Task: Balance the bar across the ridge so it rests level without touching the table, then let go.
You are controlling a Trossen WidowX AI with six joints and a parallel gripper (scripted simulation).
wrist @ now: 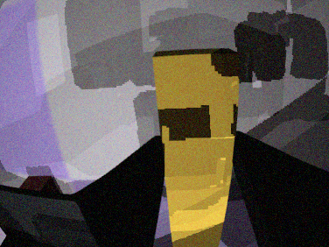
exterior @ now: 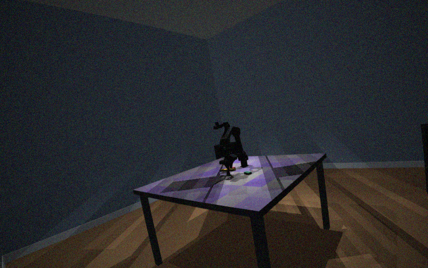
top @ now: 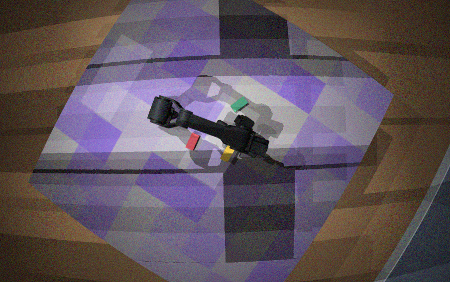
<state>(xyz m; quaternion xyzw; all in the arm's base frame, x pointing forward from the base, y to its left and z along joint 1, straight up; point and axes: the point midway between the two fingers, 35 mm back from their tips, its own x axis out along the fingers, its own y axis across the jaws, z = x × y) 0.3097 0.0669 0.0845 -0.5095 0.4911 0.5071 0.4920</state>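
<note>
Now: the yellow bar 3 cm to the right of my gripper tip. Round my gripper tip: red block: 14 cm behind, 10 cm to the right, 3 cm below; then green block: 13 cm to the left, 6 cm behind, 4 cm below.
</note>
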